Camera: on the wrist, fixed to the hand. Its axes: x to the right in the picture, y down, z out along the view.
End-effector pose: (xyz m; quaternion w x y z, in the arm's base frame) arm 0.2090 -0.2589 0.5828 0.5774 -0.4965 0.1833 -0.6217
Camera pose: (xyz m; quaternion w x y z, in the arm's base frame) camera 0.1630 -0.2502 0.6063 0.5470 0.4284 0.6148 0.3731
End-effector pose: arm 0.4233 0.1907 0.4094 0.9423 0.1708 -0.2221 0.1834
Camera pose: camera 0.4468 0.1591 0.3748 0.1245 0.2086 -0.1721 -0.9547
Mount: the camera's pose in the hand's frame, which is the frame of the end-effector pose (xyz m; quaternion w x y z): -0.0056 -0.0458 -0.0248 0.0161 -0.0683 -0.3358 -0.9393
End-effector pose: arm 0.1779 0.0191 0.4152 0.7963 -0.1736 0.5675 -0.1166
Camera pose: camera 0.1532 -0.0241 0.4314 0.0820 -0.6294 -0.4134 -0.6528
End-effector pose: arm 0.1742 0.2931 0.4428 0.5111 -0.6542 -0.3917 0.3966
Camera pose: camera 0.1900 0.2869 0.4924 0.2046 0.4557 -0.8196 -0.2808
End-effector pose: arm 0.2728 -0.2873 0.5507 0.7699 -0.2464 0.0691 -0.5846
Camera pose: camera 0.2216 -0.2984 0.5492 0.5304 0.3178 0.4489 0.6451
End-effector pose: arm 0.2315 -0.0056 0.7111 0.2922 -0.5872 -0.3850 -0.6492
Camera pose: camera 0.1809 -0.0025 0.6980 0.7745 -0.1142 0.6116 0.1140
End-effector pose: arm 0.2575 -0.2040 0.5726 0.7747 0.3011 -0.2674 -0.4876
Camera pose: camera 0.2457 -0.2095 0.5219 0.5147 -0.0394 -0.0517 0.8549
